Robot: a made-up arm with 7 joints.
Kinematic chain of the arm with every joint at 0, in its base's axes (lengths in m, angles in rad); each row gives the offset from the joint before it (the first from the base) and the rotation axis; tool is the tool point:
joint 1: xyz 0 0 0.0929 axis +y
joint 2: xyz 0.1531 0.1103 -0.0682 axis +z
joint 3: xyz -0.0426 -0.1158 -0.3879 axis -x
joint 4: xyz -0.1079 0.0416 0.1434 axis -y
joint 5: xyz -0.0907 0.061 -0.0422 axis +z
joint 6: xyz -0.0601 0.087 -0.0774 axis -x
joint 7: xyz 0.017 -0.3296 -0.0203 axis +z
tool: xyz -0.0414 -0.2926 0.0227
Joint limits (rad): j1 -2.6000..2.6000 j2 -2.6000..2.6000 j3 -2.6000..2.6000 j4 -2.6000..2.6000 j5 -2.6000..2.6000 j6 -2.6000..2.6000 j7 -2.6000..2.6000
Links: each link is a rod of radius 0.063 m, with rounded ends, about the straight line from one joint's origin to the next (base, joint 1, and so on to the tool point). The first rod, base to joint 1, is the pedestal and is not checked.
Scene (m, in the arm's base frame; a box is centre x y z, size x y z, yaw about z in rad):
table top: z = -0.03
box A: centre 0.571 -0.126 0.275 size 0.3 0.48 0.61 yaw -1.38
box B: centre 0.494 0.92 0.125 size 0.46 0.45 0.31 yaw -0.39
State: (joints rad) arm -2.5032 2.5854 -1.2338 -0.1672 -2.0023 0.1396 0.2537
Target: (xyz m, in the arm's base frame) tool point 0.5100 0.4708 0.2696
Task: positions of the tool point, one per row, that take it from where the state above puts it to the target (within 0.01 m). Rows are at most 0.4 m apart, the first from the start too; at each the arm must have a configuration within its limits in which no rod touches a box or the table.
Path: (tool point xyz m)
1: -0.4470 -0.3748 0.6072
2: -0.1324 -0.5032 0.6675
3: 0.1749 -0.4344 0.8062
4: 0.3811 -0.1957 0.9394
5: 0.5471 -0.0408 0.8159
6: 0.6050 0.1527 0.6927
7: 0.6418 0.2108 0.5580
8: 0.6366 0.2880 0.4306
9: 0.5898 0.3780 0.3286
10: 0.5101 0.4707 0.2696

